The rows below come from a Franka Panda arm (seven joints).
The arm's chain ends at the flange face. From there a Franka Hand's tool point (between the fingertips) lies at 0.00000 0.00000 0.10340 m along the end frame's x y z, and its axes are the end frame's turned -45 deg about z.
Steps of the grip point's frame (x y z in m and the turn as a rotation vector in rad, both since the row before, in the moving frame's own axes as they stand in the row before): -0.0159, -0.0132, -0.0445, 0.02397, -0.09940, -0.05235; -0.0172, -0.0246, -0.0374, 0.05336, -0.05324, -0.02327; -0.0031, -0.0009, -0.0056, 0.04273, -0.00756, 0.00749; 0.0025, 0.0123, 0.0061, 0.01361, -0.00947, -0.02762; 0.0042, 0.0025, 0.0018, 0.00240, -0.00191, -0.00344; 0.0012, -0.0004, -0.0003, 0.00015, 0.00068, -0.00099
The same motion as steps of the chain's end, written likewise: -0.0117, -0.0038, -0.0440, -0.05334, -0.08724, -0.05235; -0.0218, -0.0053, -0.0371, 0.00008, -0.07538, -0.02327; 0.0008, 0.0041, -0.0055, 0.02487, -0.03556, 0.00749; 0.0122, 0.0072, 0.0061, 0.00293, -0.01632, -0.02762; 0.0051, -0.0012, 0.0018, 0.00035, -0.00305, -0.00344; 0.0005, -0.0011, -0.0003, 0.00059, 0.00037, -0.00099
